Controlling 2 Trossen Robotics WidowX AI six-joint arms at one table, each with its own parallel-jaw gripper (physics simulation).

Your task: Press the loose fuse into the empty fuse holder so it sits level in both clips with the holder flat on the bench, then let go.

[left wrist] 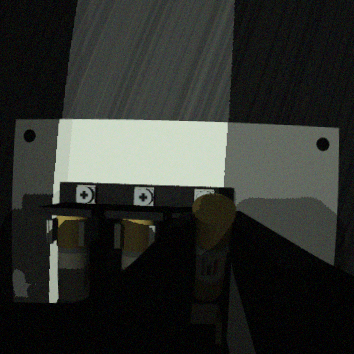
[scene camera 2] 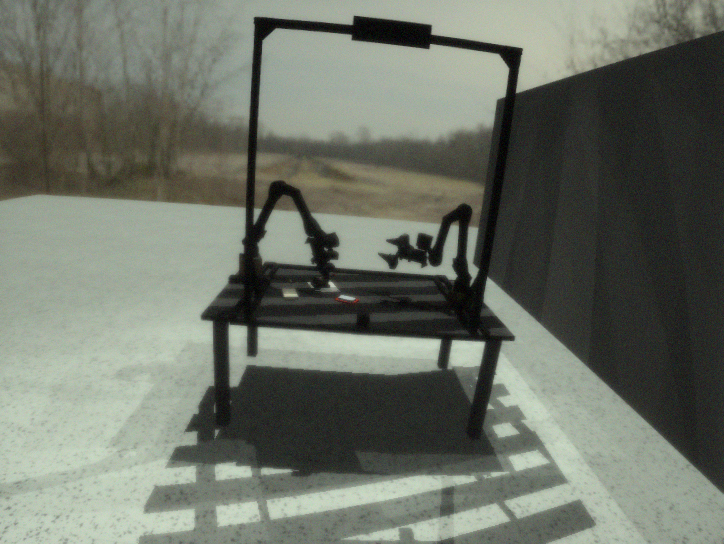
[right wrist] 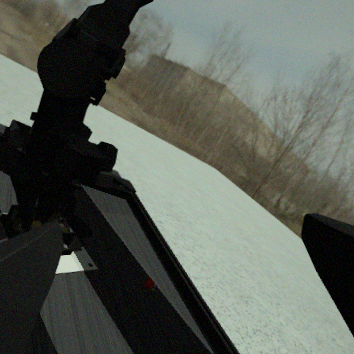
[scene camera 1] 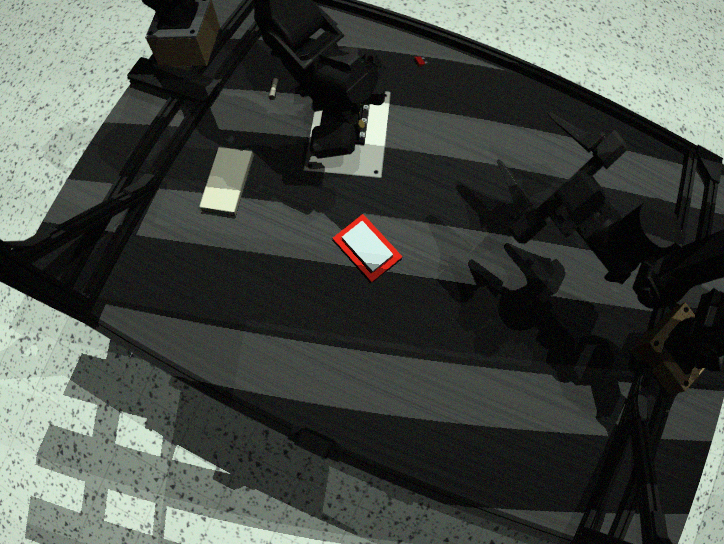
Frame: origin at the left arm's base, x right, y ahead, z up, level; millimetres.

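Seen in the pictures: left gripper, fingertip midpoint: (left wrist: 210, 222) (scene camera 2: 327, 279) (scene camera 1: 357, 127); right gripper, fingertip midpoint: (scene camera 2: 382, 246) (right wrist: 183, 230) (scene camera 1: 523, 136); left arm's base at its link origin: (scene camera 1: 177, 16); right arm's base at its link origin: (scene camera 2: 461, 291) (scene camera 1: 686, 346).
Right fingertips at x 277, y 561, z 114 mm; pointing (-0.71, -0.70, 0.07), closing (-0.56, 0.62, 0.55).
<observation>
Offsets run from my right fingertips to a thing's top centre. "*": to the spot under its first point.
A black fuse holder (left wrist: 115, 193) sits on a white plate {* dx -127, dy -193, dz -221 mm} (left wrist: 145, 155) (scene camera 1: 375, 160). Two fuses {dx -154, dy -245, dz -190 mm} (left wrist: 72, 232) {dx -126, dy -245, dz -190 mm} (left wrist: 136, 235) with gold caps lie in its left and middle places in the left wrist view. The loose fuse {dx -97, dy -233, dz -168 mm} (left wrist: 214, 210) is at the right-hand place; its gold cap stands up towards the camera, so it looks tilted. My left gripper (left wrist: 210, 222) (scene camera 1: 345, 125) (scene camera 2: 320, 284) is shut on this fuse, low over the holder. The fingers hide its far end and the clips there. My right gripper (scene camera 1: 525, 138) (scene camera 2: 384, 248) (right wrist: 183, 230) is open and empty, raised away from the plate.
A small pale cylinder {dx -188, dy -378, dz -212 mm} (scene camera 1: 273, 88) lies left of the plate in scene camera 1. A cream block {dx +1, dy -422, dz -208 mm} (scene camera 1: 227, 180) lies lower left, a red-rimmed white tile {dx +92, dy -185, dz -209 mm} (scene camera 1: 367, 245) below the plate, and a small red piece {dx -278, dy -124, dz -214 mm} (scene camera 1: 420, 60) (right wrist: 150, 283) near the far edge. Frame posts border the table.
</observation>
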